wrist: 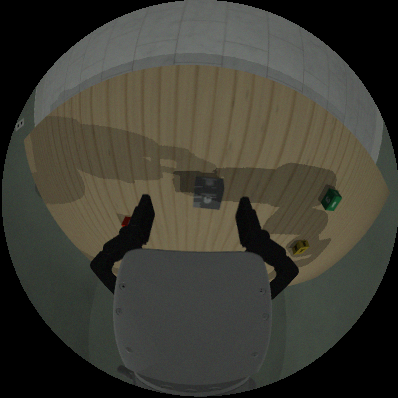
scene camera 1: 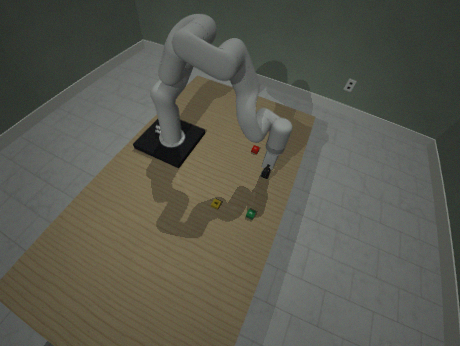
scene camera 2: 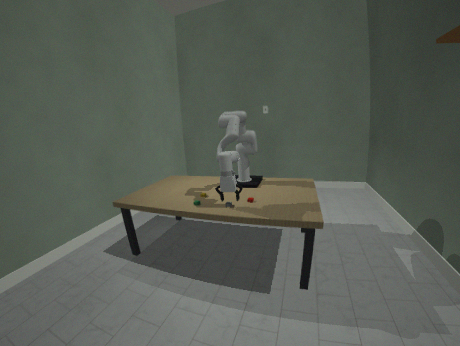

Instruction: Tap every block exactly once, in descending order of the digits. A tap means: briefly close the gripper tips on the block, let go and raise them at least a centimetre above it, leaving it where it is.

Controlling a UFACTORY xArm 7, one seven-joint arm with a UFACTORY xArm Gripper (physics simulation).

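A grey block (scene camera 2: 229, 204) (wrist: 208, 193) sits on the table under my gripper, in the shade; its digit is hard to read, and the block is hidden in scene camera 1. My gripper (scene camera 1: 265, 175) (scene camera 2: 230, 200) (wrist: 194, 205) is open and empty. Its tips are above the grey block, on either side of it in the wrist view. A red block (scene camera 1: 255, 149) (scene camera 2: 250, 200) (wrist: 126, 221) is partly behind the left finger in the wrist view. A green block (scene camera 1: 251, 214) (scene camera 2: 197, 203) (wrist: 331, 200) and a yellow block (scene camera 1: 216, 203) (scene camera 2: 203, 195) (wrist: 300, 247) stand apart on the right there.
The wooden table (scene camera 1: 150, 280) (scene camera 2: 300, 205) (wrist: 200, 100) carries the blocks. The arm's black base plate (scene camera 1: 192, 132) (scene camera 2: 256, 181) lies on it. The grey block is nearer the table's long edge than the yellow one. Arm shadows cross the tabletop.
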